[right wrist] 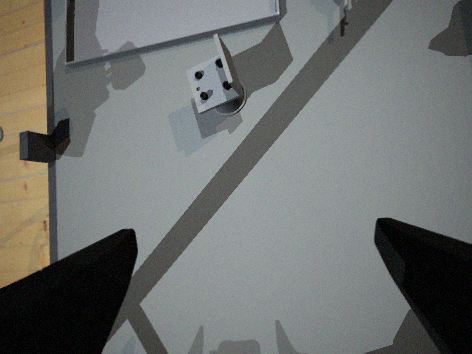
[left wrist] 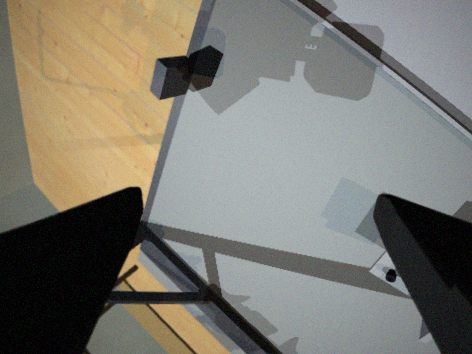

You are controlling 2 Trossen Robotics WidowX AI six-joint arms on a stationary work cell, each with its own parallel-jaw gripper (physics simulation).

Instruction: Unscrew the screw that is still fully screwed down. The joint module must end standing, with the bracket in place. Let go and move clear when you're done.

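Frame: origin at the left arm's base, x ahead, y left, z up, level; centimetres.
Where they show: left gripper, fingertip midpoint: (left wrist: 260,202); right gripper, fingertip midpoint: (right wrist: 255,234).
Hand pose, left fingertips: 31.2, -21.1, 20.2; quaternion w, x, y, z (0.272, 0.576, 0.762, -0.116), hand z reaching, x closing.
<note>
Things, the pixels of their top centre, and the offset from my left fingertips, as dx, dy, dz. "spot": a spot on its surface instead.
- raised plate at a spot on its surface: (right wrist: 224,60) spot: +13.6, +16.0, -13.6
- pale tray at a spot on its surface: (left wrist: 400,78) spot: -1.3, +1.6, -23.0
- dark block at its top centre: (left wrist: 158,81) (right wrist: 23,144) +9.0, -24.7, -18.9
- thin rod end at a spot on its surface: (right wrist: 343,25) spot: +10.0, +32.5, -24.6
The joint module with its light bracket (right wrist: 212,85) stands on the table left of centre at the top of the right wrist view. Several dark screws (right wrist: 198,75) show on the bracket's flat plate, and a raised plate (right wrist: 224,60) rises at one side. How deep each screw sits is too small to tell. In the left wrist view a corner of a light plate with one dark screw (left wrist: 391,275) shows, partly hidden by the right-hand finger. My left gripper (left wrist: 260,202) is open and empty. My right gripper (right wrist: 255,234) is open and empty, with the module beyond its fingertips.
A pale tray (left wrist: 400,78) (right wrist: 175,39) lies near the module. A dark block (left wrist: 172,77) (right wrist: 37,146) sits at the table's edge. Black frame bars (left wrist: 165,297) cross the lower left wrist view. A thin rod end (right wrist: 343,25) shows at the top of the right wrist view.
</note>
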